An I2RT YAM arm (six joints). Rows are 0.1 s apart.
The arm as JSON. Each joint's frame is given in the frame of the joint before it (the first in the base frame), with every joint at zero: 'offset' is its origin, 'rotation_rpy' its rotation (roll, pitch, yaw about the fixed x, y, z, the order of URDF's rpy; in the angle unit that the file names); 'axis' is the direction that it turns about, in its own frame. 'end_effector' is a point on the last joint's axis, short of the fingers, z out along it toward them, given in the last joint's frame.
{
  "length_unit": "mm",
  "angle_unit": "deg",
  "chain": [
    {
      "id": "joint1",
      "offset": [
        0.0,
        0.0,
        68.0
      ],
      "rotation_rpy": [
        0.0,
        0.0,
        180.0
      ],
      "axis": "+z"
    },
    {
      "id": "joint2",
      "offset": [
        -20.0,
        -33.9,
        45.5
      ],
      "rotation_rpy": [
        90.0,
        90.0,
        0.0
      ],
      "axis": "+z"
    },
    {
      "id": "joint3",
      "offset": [
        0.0,
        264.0,
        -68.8
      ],
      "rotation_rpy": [
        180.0,
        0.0,
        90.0
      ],
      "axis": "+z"
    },
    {
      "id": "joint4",
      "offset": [
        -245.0,
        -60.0,
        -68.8
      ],
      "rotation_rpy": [
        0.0,
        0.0,
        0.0
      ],
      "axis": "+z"
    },
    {
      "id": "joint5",
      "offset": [
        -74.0,
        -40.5,
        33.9
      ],
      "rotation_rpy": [
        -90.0,
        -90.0,
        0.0
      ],
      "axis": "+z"
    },
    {
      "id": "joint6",
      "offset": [
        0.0,
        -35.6,
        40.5
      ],
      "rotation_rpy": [
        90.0,
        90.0,
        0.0
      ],
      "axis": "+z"
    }
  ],
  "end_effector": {
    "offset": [
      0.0,
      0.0,
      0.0
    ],
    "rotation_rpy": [
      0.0,
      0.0,
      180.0
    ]
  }
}
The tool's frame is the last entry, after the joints.
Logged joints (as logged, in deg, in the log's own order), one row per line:
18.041, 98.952, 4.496, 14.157, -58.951, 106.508
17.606, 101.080, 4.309, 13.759, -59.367, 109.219
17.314, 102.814, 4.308, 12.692, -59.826, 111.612
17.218, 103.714, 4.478, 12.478, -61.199, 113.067
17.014, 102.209, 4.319, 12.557, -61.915, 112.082
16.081, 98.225, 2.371, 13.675, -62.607, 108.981
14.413, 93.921, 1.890, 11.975, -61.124, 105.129
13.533, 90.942, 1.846, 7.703, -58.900, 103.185
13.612, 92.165, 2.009, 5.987, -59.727, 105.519
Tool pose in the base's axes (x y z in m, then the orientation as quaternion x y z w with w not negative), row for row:
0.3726, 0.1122, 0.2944, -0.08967, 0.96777, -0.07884, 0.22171
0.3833, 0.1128, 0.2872, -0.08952, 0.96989, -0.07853, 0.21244
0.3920, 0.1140, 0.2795, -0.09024, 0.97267, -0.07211, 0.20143
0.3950, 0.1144, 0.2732, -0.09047, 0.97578, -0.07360, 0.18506
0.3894, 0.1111, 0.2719, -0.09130, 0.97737, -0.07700, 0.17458
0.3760, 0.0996, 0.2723, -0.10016, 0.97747, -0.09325, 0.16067
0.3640, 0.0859, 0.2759, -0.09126, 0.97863, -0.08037, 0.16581
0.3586, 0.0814, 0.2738, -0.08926, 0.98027, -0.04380, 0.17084
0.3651, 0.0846, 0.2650, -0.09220, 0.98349, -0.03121, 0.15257
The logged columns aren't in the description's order. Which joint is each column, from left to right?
Columns, left to right: joint1, joint3, joint6, joint5, joint4, joint2.
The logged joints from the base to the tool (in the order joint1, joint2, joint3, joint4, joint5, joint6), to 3 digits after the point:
18.041, 106.508, 98.952, -58.951, 14.157, 4.496
17.606, 109.219, 101.080, -59.367, 13.759, 4.309
17.314, 111.612, 102.814, -59.826, 12.692, 4.308
17.218, 113.067, 103.714, -61.199, 12.478, 4.478
17.014, 112.082, 102.209, -61.915, 12.557, 4.319
16.081, 108.981, 98.225, -62.607, 13.675, 2.371
14.413, 105.129, 93.921, -61.124, 11.975, 1.890
13.533, 103.185, 90.942, -58.900, 7.703, 1.846
13.612, 105.519, 92.165, -59.727, 5.987, 2.009

